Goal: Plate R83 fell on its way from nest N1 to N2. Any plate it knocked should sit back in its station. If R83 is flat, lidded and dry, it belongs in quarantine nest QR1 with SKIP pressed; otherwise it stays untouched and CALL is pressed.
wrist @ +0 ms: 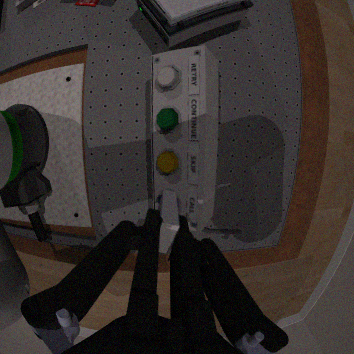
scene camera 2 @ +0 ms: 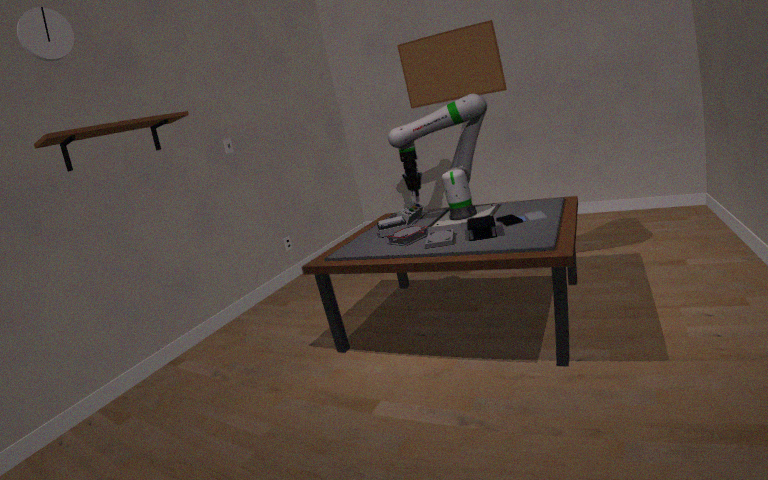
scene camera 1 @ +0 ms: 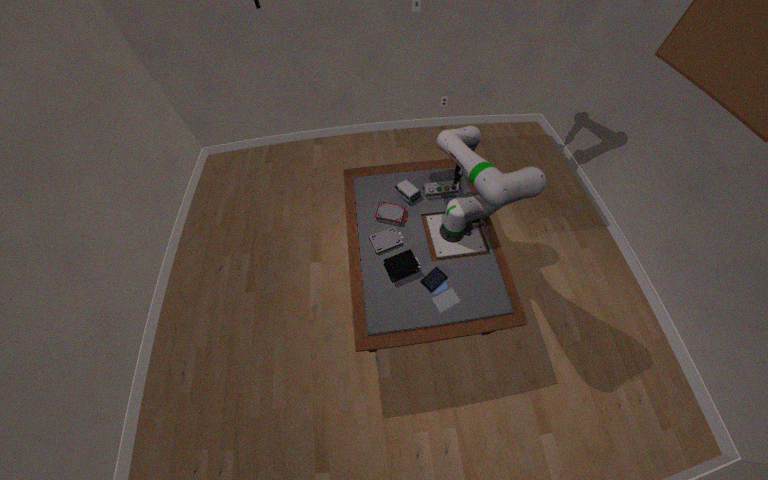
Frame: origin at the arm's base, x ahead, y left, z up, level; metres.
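Seen in the pictures: gripper, between the fingertips: (wrist: 165, 202) (scene camera 2: 417, 202) (scene camera 1: 453, 185); arm's base, origin of its link: (wrist: 19, 142) (scene camera 2: 463, 215) (scene camera 1: 451, 231).
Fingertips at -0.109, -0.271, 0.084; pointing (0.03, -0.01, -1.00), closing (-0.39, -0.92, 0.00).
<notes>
Offsets run from my fingertips to a thing's top centre, as dx, dy, dz. "pt": to the spot under its first point.
My gripper (scene camera 1: 456, 181) (scene camera 2: 417, 201) (wrist: 165, 202) is shut and empty, pointing down over the CALL end of the button panel @[+0.065, -0.033, +0.000] (scene camera 1: 433, 196) (wrist: 180, 59). Its fingertips hide the CALL button in the wrist view; contact cannot be told. The yellow SKIP button @[+0.043, -0.008, -0.009] (wrist: 167, 162) is uncovered. A dark plate @[+0.321, +0.526, -0.069] (scene camera 1: 433, 279) (scene camera 2: 509, 219) lies low on the mat beside a light-blue patch @[pt +0.305, +0.584, -0.082] (scene camera 1: 440, 288) and a pale flat piece @[+0.299, +0.653, -0.076] (scene camera 1: 446, 300) (scene camera 2: 534, 215). The red-rimmed nest QR1 @[+0.431, +0.055, -0.038] (scene camera 1: 390, 212) (scene camera 2: 408, 234) looks empty. A white-topped plate @[+0.281, -0.073, -0.014] (scene camera 1: 407, 188) sits on a dark station. Plate labels are unreadable.
A grey nest @[+0.508, +0.224, -0.055] (scene camera 1: 386, 240) (scene camera 2: 440, 237) and a black unit @[+0.471, +0.410, -0.021] (scene camera 1: 401, 265) (scene camera 2: 481, 227) stand along the mat's side. The arm's base stands on a white mounting plate (scene camera 1: 444, 249) (wrist: 65, 100). A thin cable @[pt -0.103, -0.087, -0.077] (wrist: 222, 230) lies beside the panel's CALL end.
</notes>
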